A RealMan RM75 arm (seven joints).
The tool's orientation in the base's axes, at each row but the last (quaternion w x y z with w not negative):
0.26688 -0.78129 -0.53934 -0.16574
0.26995 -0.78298 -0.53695 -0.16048
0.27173 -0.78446 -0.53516 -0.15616
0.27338 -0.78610 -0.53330 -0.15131
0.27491 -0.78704 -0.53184 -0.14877
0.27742 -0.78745 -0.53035 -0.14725
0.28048 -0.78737 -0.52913 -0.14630
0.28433 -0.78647 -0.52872 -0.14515
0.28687 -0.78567 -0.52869 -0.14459
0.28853 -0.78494 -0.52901 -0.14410
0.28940 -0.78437 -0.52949 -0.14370
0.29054 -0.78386 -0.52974 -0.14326
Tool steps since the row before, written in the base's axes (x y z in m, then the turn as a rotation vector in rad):
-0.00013 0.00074 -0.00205 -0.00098 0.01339 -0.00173
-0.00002 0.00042 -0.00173 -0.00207 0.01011 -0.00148
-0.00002 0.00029 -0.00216 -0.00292 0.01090 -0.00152
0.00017 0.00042 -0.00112 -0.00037 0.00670 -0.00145
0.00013 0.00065 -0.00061 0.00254 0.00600 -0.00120
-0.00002 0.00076 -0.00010 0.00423 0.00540 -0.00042
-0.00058 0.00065 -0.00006 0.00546 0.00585 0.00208
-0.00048 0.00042 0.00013 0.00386 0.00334 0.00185
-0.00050 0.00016 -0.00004 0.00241 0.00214 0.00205
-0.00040 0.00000 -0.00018 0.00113 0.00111 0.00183
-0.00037 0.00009 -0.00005 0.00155 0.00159 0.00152
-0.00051 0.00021 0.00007 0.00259 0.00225 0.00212
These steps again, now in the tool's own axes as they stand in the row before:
-0.00061 0.00016 0.00209 0.00880 -0.00419 0.00939
-0.00063 0.00030 0.00164 0.00605 -0.00436 0.00728
-0.00095 0.00046 0.00191 0.00631 -0.00535 0.00782
-0.00021 0.00034 0.00114 0.00415 -0.00184 0.00515
0.00022 0.00010 0.00087 0.00489 0.00096 0.00436
0.00051 -0.00021 0.00053 0.00552 0.00247 0.00328
0.00023 -0.00070 0.00047 0.00766 0.00275 0.00146
0.00019 -0.00059 0.00018 0.00502 0.00205 0.00025
-0.00010 -0.00049 0.00017 0.00365 0.00100 -0.00052
-0.00026 -0.00031 0.00017 0.00225 0.00018 -0.00087
-0.00011 -0.00035 0.00012 0.00261 0.00053 -0.00036
-0.00001 -0.00054 0.00011 0.00384 0.00112 -0.00052

